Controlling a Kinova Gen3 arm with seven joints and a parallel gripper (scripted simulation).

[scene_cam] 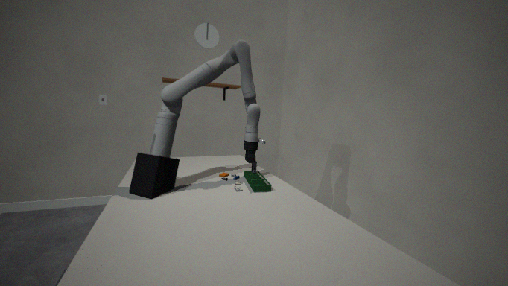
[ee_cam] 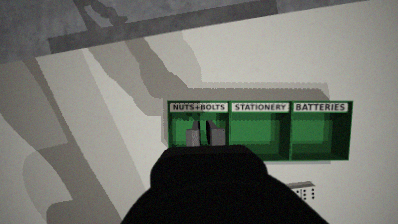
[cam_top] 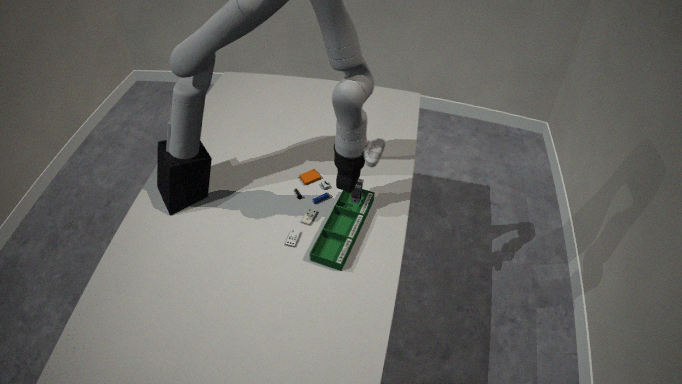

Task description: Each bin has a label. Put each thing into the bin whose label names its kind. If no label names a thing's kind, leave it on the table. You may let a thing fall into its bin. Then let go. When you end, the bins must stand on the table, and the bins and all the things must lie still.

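Right now my hand is 100 mm past the blue battery, 50 mm above it and 20 mm to the right of it. Also, from my hand: black bolt: 160 mm behind, 50 mm below, 20 mm to the left; then green three-part bin: 80 mm to the right, 40 mm below, 20 mm behind; then grey piece: 100 mm behind, 70 mm to the left, 50 mm below.
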